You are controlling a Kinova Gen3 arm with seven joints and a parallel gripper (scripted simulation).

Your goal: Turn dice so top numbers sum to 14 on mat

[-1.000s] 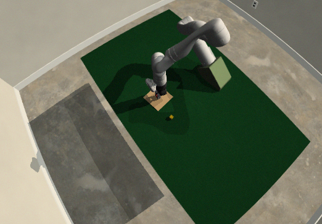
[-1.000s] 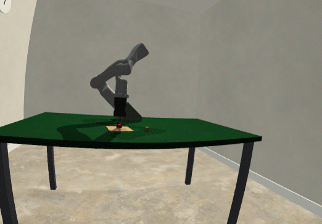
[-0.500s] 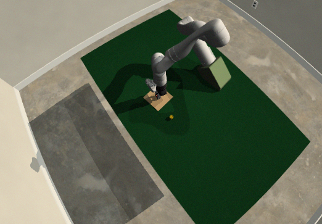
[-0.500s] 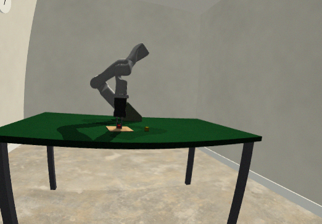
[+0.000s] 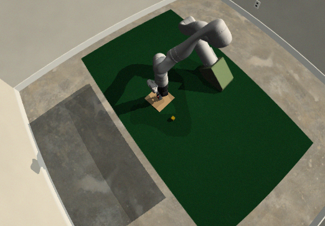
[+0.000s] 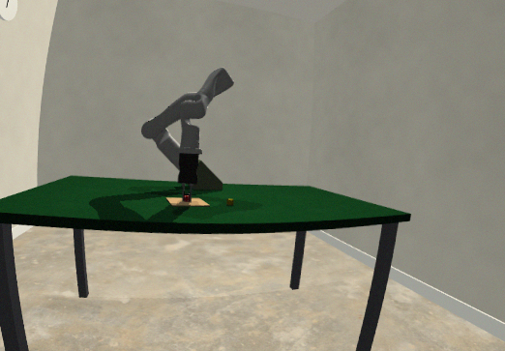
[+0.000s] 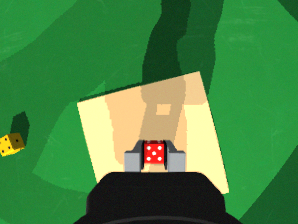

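Right now the red die is 1 cm below my hand. The rest, counted from my hand: black die: 5 cm behind, 1 cm to the left, 1 cm below; yellow die: 2 cm ahead, 17 cm to the left, 1 cm below; tan mat: 2 cm below.
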